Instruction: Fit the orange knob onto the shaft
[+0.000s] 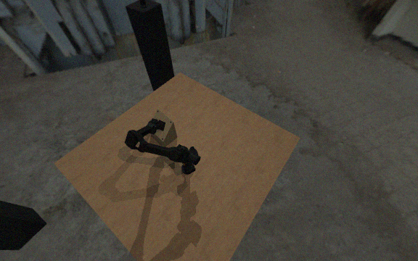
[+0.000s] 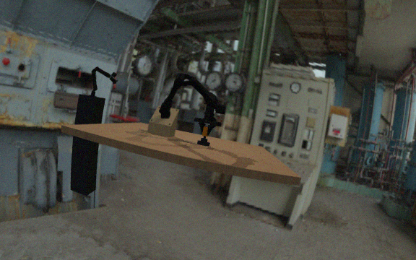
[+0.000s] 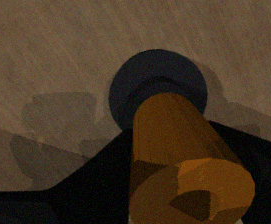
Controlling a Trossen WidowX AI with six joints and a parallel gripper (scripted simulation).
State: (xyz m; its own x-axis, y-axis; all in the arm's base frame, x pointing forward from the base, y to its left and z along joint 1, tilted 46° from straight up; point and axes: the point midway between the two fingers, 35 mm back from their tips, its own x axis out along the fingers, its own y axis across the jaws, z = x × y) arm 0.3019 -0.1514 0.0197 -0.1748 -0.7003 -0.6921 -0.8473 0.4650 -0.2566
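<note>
Right now my gripper tip is 20 mm below the orange knob. From my gripper tip the other things lie so: dark round pedestal 40 mm below.
</note>
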